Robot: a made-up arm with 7 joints. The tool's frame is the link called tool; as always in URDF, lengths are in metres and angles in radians. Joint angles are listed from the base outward. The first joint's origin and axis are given. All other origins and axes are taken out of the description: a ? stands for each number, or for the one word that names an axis. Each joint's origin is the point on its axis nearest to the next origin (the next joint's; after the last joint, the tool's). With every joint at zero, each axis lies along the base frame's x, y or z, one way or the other. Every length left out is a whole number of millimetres.
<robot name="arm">
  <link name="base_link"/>
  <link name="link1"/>
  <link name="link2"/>
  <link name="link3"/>
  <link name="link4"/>
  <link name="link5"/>
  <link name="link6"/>
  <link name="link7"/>
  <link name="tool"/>
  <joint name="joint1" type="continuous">
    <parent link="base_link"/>
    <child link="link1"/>
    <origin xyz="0 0.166 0"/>
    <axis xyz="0 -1 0"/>
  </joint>
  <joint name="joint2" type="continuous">
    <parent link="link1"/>
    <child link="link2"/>
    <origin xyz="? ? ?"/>
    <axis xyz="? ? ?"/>
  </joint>
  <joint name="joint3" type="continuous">
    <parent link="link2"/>
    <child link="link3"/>
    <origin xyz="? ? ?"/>
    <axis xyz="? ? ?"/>
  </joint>
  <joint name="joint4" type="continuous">
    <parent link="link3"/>
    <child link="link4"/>
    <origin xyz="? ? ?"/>
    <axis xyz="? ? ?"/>
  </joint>
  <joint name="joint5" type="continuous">
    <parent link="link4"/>
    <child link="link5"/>
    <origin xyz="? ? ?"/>
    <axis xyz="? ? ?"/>
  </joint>
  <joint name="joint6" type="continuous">
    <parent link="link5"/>
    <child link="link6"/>
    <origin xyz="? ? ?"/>
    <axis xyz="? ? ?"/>
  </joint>
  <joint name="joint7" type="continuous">
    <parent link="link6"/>
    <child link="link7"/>
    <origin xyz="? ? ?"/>
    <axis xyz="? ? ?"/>
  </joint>
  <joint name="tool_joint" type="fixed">
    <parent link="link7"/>
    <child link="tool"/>
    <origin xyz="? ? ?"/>
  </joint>
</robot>
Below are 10 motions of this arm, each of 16 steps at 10 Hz.
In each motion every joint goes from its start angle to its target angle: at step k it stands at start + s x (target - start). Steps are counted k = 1, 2, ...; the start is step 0. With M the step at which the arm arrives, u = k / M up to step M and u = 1 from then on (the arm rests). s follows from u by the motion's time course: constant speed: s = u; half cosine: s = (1 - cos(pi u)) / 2; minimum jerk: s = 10 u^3 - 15 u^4 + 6 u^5.
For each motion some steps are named. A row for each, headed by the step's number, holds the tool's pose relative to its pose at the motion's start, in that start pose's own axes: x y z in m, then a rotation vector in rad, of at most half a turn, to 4 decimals.
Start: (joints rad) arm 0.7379 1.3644 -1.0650 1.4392 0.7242 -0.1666 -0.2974
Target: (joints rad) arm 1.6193 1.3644 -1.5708 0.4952 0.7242 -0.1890 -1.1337
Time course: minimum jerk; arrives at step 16
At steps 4, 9, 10, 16:
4: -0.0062 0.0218 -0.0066 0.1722 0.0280 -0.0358
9: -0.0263 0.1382 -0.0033 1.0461 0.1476 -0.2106
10: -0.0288 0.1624 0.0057 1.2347 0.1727 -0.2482
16: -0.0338 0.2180 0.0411 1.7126 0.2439 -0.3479

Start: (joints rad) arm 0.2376 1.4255 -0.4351 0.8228 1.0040 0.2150 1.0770
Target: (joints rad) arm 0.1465 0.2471 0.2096 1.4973 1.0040 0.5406 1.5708
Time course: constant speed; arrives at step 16
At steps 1, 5, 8, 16:
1: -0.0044 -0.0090 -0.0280 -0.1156 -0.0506 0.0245
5: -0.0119 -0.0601 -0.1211 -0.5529 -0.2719 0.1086
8: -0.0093 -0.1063 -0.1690 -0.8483 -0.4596 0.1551
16: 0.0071 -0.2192 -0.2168 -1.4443 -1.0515 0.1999

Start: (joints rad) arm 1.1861 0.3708 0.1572 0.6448 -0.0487 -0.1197 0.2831
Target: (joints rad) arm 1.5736 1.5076 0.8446 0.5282 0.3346 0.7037 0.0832
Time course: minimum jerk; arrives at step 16
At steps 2, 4, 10, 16:
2: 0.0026 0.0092 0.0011 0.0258 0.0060 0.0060
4: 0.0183 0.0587 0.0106 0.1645 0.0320 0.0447
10: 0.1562 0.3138 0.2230 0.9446 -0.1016 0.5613
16: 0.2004 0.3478 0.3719 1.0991 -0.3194 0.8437

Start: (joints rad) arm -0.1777 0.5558 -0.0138 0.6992 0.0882 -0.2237 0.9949
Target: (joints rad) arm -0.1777 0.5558 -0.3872 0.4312 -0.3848 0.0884 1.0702
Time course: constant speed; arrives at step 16
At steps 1, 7, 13, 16:
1: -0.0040 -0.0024 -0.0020 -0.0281 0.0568 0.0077
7: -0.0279 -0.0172 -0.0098 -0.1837 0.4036 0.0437
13: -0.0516 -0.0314 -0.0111 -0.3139 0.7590 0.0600
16: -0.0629 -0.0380 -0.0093 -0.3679 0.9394 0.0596

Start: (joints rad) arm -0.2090 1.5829 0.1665 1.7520 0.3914 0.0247 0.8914
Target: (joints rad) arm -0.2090 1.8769 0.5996 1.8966 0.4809 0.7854 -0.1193
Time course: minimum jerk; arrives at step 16
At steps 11, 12, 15, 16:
11: 0.0969 0.0479 0.0677 1.0671 0.3741 0.0037
12: 0.1071 0.0498 0.0729 1.1660 0.4060 -0.0083
15: 0.1208 0.0516 0.0794 1.2965 0.4474 -0.0269
16: 0.1211 0.0517 0.0796 1.2993 0.4483 -0.0274

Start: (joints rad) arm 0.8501 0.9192 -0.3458 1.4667 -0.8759 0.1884 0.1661
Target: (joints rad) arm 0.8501 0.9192 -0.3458 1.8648 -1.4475 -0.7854 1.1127
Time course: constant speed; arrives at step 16
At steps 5, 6, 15, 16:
5: 0.0172 0.0203 0.0085 -0.1822 -0.3019 -0.2828
6: 0.0206 0.0243 0.0106 -0.2210 -0.3482 -0.3532
15: 0.0487 0.0580 0.0351 -0.5747 -0.4966 -1.1267
16: 0.0516 0.0615 0.0384 -0.6123 -0.4797 -1.2217

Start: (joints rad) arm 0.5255 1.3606 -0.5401 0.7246 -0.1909 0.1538 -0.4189
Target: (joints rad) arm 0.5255 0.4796 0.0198 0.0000 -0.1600 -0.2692 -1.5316
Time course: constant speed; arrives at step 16
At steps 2, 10, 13, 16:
2: 0.0102 -0.0293 0.0062 0.0867 0.0335 0.1103
10: 0.0737 -0.1544 0.0801 0.3351 0.3364 0.4507
13: 0.1087 -0.1953 0.1306 0.3826 0.4990 0.5137
16: 0.1490 -0.2259 0.1934 0.4040 0.6715 0.5310

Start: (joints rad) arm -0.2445 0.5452 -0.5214 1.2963 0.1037 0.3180 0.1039
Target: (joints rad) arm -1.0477 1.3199 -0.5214 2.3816 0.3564 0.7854 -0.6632
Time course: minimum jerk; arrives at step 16
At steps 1, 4, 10, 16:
1: -0.0002 0.0000 0.0005 0.0011 0.0009 -0.0005
4: -0.0099 -0.0014 0.0218 0.0492 0.0423 -0.0271
10: -0.0126 -0.0313 0.1583 0.1456 0.2224 -0.2981
16: 0.0107 -0.0481 0.2188 0.0780 0.2527 -0.4418

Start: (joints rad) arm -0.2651 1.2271 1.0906 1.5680 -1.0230 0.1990 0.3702
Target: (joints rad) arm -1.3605 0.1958 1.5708 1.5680 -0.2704 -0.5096 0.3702
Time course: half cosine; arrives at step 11
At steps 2, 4, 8, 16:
2: -0.0049 -0.0282 0.0126 -0.1067 -0.0588 0.0301
4: -0.0327 -0.0903 0.0609 -0.3700 -0.1646 0.1099
8: -0.1678 -0.1001 0.2212 -0.8028 -0.1390 0.2139
16: -0.2110 -0.0501 0.2635 -0.8573 -0.0820 0.1822

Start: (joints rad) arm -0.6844 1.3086 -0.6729 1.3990 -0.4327 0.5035 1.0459
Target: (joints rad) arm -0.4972 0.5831 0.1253 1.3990 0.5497 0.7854 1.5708
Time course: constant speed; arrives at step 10
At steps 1, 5, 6, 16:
1: 0.0127 0.0104 0.0074 -0.0507 -0.1640 0.1083
5: 0.0449 0.0432 0.0406 -0.3233 -0.9054 0.3813
6: 0.0490 0.0489 0.0480 -0.4023 -1.1065 0.4049
16: 0.0561 0.0616 0.0666 -0.7154 -1.9389 0.2923

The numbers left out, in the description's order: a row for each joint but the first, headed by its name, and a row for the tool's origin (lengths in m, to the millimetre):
joint2: xyz 0 0 0, axis 1 0 0
joint3: xyz 0 0 -0.244, axis 0 0 1
joint4: xyz 0 0 0, axis 0 -1 0
joint5: xyz 0 0 -0.225, axis 0 0 1
joint6: xyz 0 0 0, axis 0 1 0
joint7: xyz 0 0 0, axis -1 0 0
tool: xyz 0 0 0

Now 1 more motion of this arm.
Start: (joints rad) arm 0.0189 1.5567 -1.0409 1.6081 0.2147 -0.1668 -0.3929
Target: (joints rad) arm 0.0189 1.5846 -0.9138 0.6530 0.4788 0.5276 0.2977
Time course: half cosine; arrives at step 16
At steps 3, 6, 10, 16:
3: -0.0171 0.0077 0.0013 -0.0266 0.1336 -0.0328
6: -0.0603 0.0307 0.0117 -0.0885 0.4970 -0.0689
10: -0.1222 0.0744 0.0511 -0.1434 1.1114 0.0485
16: -0.1567 0.1091 0.1002 -0.1141 1.5571 0.3105

